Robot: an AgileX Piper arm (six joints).
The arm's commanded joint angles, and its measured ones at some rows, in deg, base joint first. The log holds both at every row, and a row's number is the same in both.
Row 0, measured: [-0.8, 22.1, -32.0, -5.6, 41.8, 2.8]
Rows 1 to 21, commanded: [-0.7, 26.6, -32.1, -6.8, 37.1, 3.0]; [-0.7, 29.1, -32.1, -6.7, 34.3, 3.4]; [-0.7, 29.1, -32.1, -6.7, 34.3, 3.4]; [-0.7, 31.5, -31.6, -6.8, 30.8, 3.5]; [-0.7, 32.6, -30.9, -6.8, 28.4, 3.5]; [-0.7, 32.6, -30.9, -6.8, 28.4, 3.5]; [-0.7, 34.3, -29.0, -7.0, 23.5, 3.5]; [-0.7, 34.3, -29.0, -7.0, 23.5, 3.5]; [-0.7, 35.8, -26.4, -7.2, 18.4, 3.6]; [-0.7, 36.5, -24.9, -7.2, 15.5, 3.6]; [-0.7, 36.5, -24.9, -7.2, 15.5, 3.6]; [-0.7, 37.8, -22.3, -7.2, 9.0, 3.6]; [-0.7, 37.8, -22.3, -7.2, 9.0, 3.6]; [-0.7, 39.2, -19.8, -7.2, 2.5, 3.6]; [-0.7, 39.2, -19.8, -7.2, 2.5, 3.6]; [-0.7, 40.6, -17.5, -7.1, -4.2, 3.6]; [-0.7, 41.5, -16.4, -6.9, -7.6, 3.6]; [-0.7, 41.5, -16.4, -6.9, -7.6, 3.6]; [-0.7, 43.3, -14.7, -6.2, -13.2, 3.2]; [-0.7, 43.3, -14.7, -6.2, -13.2, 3.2]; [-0.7, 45.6, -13.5, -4.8, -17.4, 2.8]
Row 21, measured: [-0.8, 43.3, -15.0, -6.2, -9.6, 3.4]
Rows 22 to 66, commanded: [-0.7, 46.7, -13.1, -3.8, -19.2, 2.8]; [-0.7, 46.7, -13.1, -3.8, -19.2, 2.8]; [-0.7, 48.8, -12.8, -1.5, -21.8, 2.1]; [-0.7, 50.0, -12.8, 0.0, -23.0, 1.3]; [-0.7, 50.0, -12.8, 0.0, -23.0, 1.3]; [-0.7, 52.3, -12.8, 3.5, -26.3, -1.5]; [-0.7, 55.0, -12.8, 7.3, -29.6, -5.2]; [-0.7, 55.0, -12.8, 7.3, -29.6, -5.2]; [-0.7, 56.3, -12.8, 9.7, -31.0, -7.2]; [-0.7, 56.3, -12.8, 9.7, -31.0, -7.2]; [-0.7, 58.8, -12.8, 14.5, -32.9, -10.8]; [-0.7, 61.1, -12.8, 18.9, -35.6, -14.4]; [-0.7, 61.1, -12.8, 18.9, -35.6, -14.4]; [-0.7, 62.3, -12.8, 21.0, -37.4, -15.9]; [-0.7, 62.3, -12.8, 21.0, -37.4, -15.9]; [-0.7, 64.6, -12.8, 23.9, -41.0, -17.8]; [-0.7, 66.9, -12.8, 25.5, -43.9, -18.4]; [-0.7, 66.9, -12.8, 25.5, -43.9, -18.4]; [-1.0, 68.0, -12.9, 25.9, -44.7, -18.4]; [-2.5, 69.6, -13.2, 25.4, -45.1, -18.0]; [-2.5, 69.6, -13.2, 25.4, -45.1, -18.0]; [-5.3, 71.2, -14.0, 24.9, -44.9, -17.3]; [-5.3, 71.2, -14.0, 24.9, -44.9, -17.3]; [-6.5, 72.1, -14.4, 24.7, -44.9, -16.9]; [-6.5, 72.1, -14.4, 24.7, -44.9, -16.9]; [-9.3, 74.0, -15.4, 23.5, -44.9, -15.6]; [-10.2, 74.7, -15.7, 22.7, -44.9, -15.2]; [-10.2, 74.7, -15.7, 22.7, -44.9, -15.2]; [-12.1, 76.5, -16.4, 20.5, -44.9, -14.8]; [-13.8, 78.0, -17.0, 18.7, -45.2, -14.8]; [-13.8, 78.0, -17.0, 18.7, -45.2, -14.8]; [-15.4, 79.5, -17.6, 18.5, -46.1, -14.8]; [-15.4, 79.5, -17.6, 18.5, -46.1, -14.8]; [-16.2, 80.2, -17.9, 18.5, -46.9, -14.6]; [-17.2, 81.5, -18.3, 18.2, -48.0, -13.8]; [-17.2, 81.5, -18.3, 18.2, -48.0, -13.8]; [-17.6, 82.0, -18.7, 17.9, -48.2, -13.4]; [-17.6, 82.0, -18.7, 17.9, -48.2, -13.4]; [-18.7, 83.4, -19.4, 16.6, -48.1, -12.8]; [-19.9, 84.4, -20.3, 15.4, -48.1, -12.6]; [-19.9, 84.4, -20.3, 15.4, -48.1, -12.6]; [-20.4, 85.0, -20.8, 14.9, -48.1, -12.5]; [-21.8, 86.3, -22.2, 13.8, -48.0, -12.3]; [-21.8, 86.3, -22.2, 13.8, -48.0, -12.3]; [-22.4, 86.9, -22.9, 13.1, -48.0, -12.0]
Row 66, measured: [-21.4, 86.4, -21.7, 14.5, -47.0, -12.5]
